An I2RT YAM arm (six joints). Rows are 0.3 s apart.
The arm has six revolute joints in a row. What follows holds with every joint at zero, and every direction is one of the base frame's. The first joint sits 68 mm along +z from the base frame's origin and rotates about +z. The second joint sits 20 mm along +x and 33.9 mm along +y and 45.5 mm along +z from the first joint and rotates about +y. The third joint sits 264 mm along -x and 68.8 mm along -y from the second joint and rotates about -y. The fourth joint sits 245 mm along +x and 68.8 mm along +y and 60 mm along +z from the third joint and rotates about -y. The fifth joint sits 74 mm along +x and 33.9 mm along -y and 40.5 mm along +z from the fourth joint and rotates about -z. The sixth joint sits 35.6 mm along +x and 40.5 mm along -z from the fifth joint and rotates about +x. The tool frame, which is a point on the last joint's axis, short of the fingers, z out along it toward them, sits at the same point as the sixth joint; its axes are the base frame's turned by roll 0, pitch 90 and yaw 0 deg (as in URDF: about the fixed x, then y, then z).
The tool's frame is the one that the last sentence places.
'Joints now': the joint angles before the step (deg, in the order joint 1, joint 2, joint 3, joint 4, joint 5, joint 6). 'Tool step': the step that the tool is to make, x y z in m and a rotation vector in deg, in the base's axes. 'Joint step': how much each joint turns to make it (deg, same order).
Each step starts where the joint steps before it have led.
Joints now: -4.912, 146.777, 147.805, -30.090, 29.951, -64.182
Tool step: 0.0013, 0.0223, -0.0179, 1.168, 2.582, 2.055
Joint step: 2.202, -0.581, -4.091, 0.325, -0.381, 1.071
